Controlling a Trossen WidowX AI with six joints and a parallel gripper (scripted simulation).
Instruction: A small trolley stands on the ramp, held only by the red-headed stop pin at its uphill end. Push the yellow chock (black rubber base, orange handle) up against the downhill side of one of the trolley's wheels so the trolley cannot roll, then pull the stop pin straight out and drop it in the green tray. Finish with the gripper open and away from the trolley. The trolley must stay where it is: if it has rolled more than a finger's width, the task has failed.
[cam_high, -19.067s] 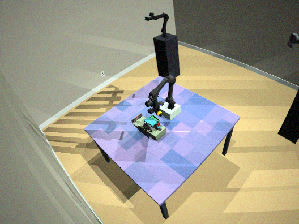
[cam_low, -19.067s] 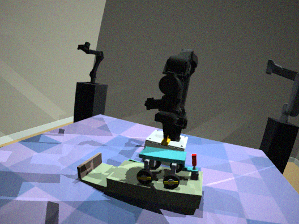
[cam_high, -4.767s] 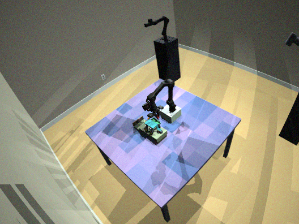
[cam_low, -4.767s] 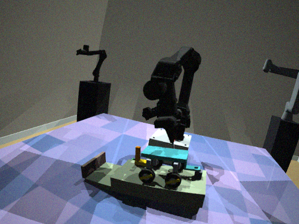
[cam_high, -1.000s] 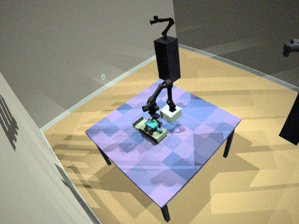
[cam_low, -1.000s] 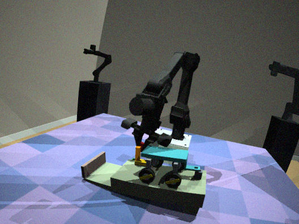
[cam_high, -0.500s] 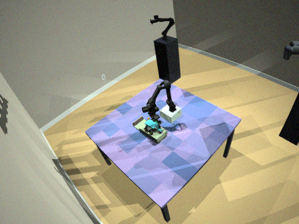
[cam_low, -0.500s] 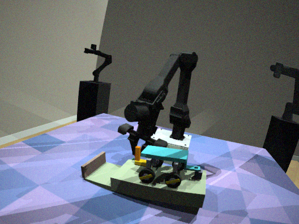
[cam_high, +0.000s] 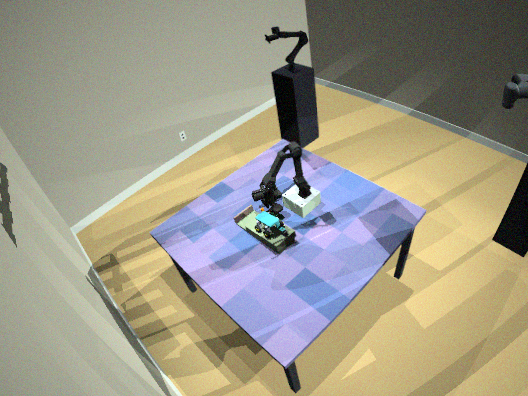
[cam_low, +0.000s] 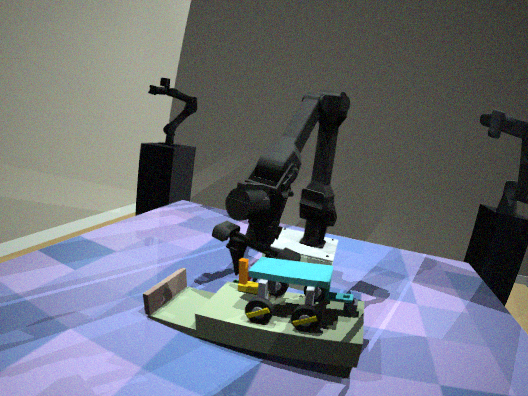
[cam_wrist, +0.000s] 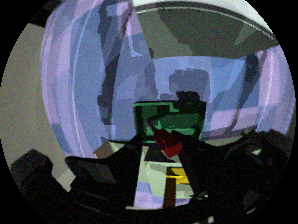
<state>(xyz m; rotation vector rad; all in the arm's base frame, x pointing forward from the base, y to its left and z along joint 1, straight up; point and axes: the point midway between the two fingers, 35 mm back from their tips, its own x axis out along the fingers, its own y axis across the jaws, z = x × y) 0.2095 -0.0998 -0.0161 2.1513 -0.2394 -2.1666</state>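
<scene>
Now: the red-headed stop pin right at my gripper tip. From my gripper tip the other things lie so: yellow chock 7 cm ahead, 4 cm to the left, 3 cm above; pale green ramp 12 cm ahead, 12 cm to the left; brown end board 12 cm ahead, 13 cm to the right, 2 cm below.
</scene>
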